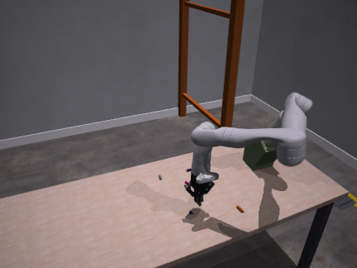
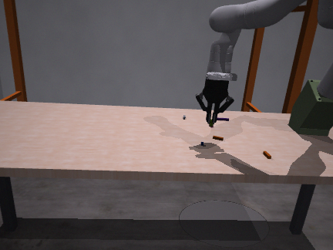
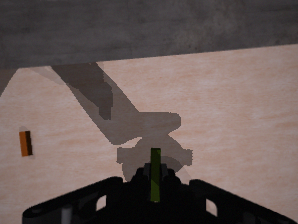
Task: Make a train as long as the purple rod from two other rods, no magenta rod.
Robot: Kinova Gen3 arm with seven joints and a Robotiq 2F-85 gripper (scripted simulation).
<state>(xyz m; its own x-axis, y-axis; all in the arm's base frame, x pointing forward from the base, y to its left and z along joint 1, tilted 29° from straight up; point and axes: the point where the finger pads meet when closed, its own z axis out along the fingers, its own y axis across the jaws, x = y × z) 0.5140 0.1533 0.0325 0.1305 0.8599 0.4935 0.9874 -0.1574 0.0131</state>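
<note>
Now: the blue rod 12 cm below my hand, 4 cm to the right of it and 1 cm ahead of it. Also, from my hand: magenta rod 24 cm to the right, 12 cm below, 7 cm behind; then lime rod 2 cm below; then grey rod 34 cm to the right, 12 cm below, 3 cm ahead.
</note>
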